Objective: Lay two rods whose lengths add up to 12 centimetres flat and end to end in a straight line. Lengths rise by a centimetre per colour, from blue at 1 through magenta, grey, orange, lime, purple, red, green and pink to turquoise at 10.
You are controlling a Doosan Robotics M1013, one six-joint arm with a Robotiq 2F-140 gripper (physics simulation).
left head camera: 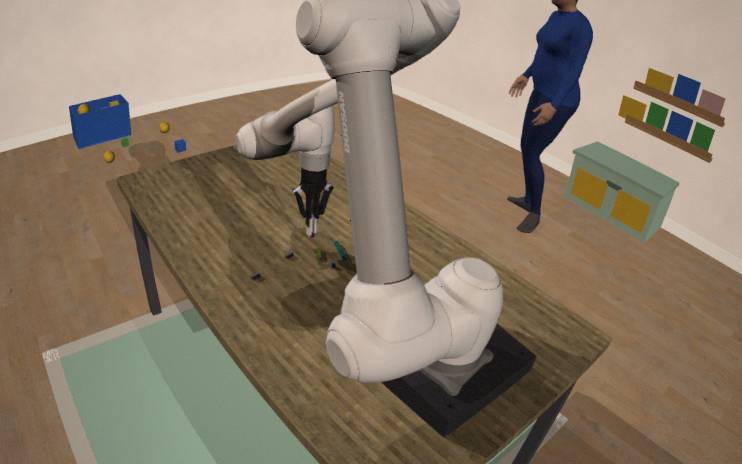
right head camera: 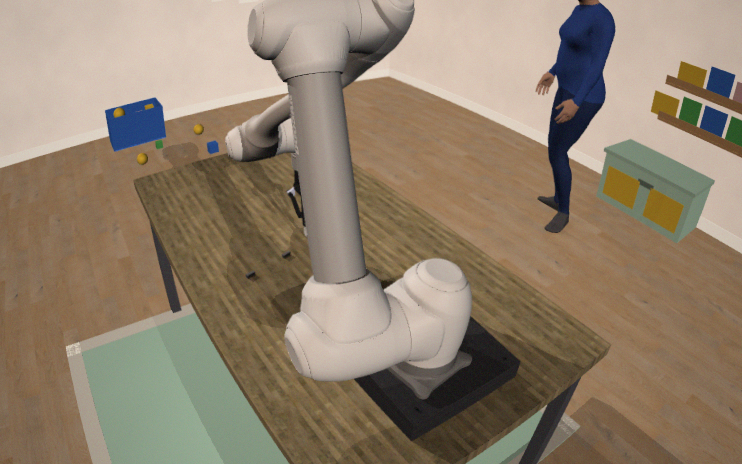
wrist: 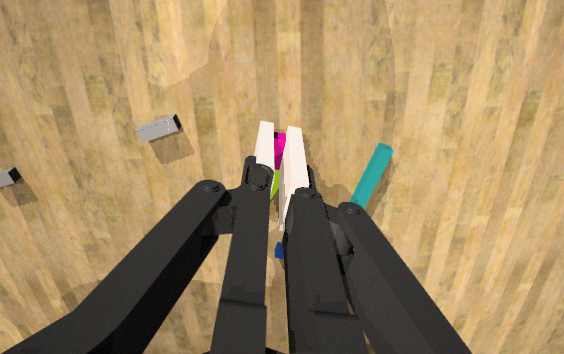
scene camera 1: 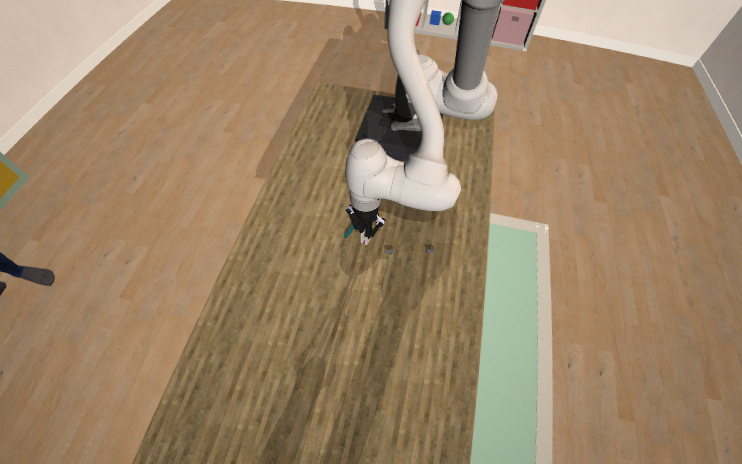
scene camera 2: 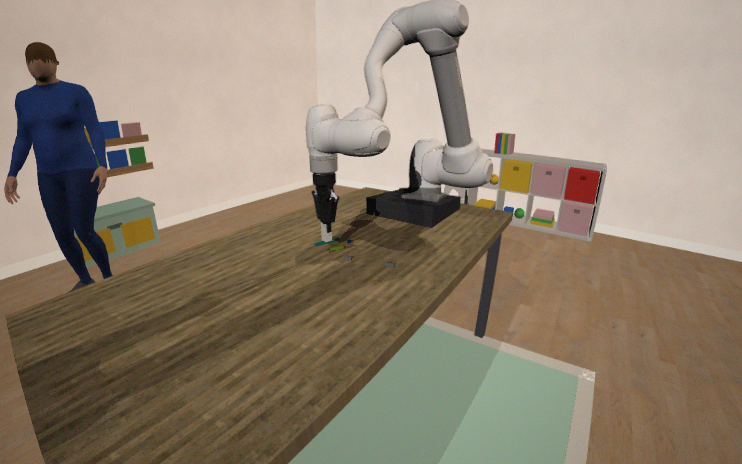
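Observation:
My gripper is shut on the magenta rod and holds it above the table. The turquoise rod lies to the right of the fingers in the wrist view, its lower part hidden by the gripper. The lime rod lies below the fingers, mostly hidden in the wrist view. The blue rod is partly hidden there. Two grey rods, one nearer and one farther, lie apart to the left.
The wooden table carries the black base plate of the arm. A person in blue stands on the floor beyond the table. A green mat lies on the floor beside it.

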